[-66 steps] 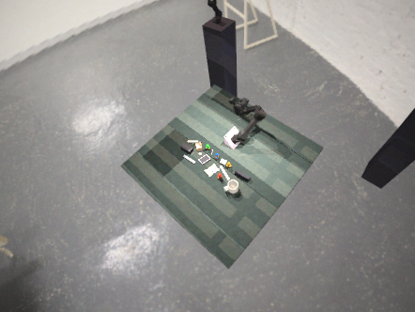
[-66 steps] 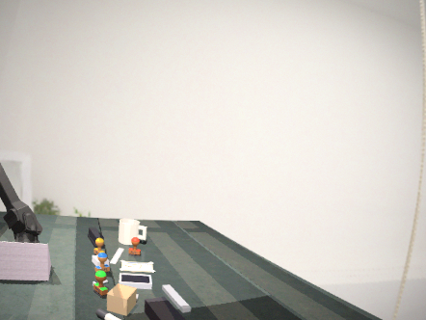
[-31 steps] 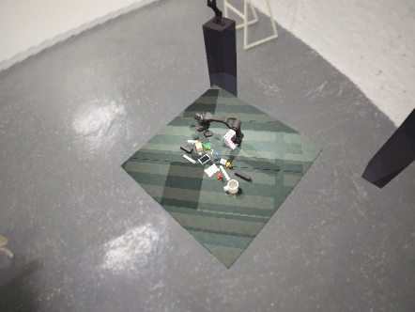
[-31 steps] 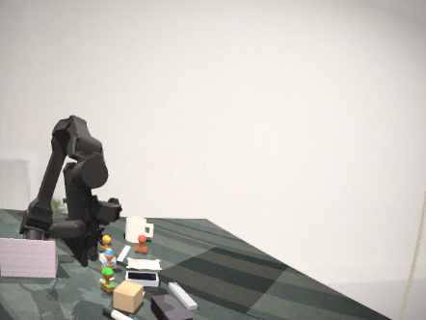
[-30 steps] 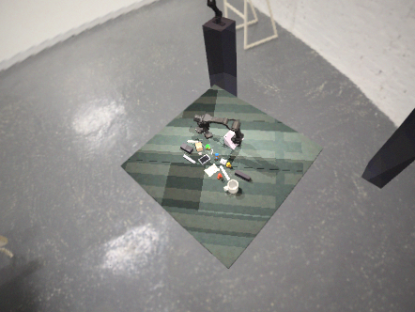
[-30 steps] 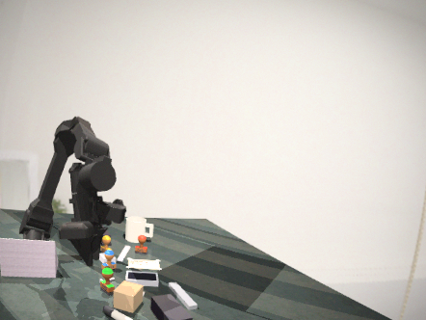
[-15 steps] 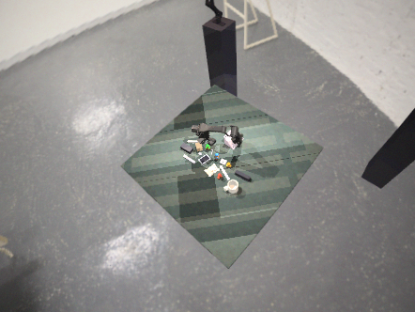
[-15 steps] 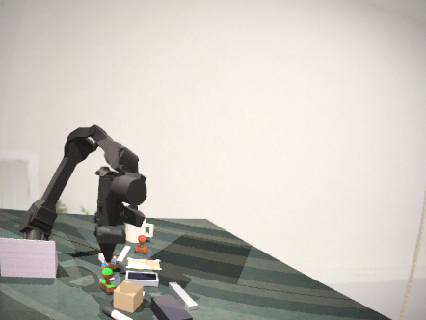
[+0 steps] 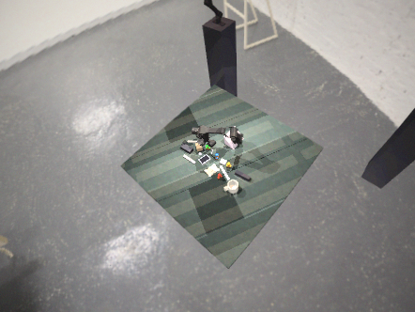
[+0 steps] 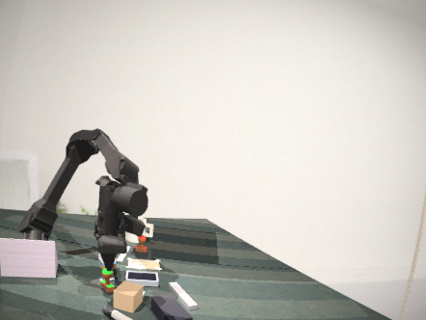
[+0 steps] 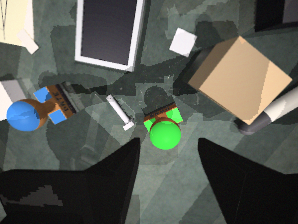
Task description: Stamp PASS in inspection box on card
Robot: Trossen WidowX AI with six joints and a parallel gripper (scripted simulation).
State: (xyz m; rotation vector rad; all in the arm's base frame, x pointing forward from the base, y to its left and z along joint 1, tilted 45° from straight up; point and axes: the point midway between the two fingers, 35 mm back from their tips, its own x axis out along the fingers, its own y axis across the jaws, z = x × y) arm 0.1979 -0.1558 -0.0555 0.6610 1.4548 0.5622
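The pass stamp is 50 mm below my gripper tip. From my gripper tip the other things lie so: blue-knobbed stamp 130 mm to the left, 50 mm below, 20 mm ahead; then ink pad 100 mm ahead, 70 mm below, 50 mm to the left; then tan box 70 mm to the right, 50 mm below, 40 mm ahead.
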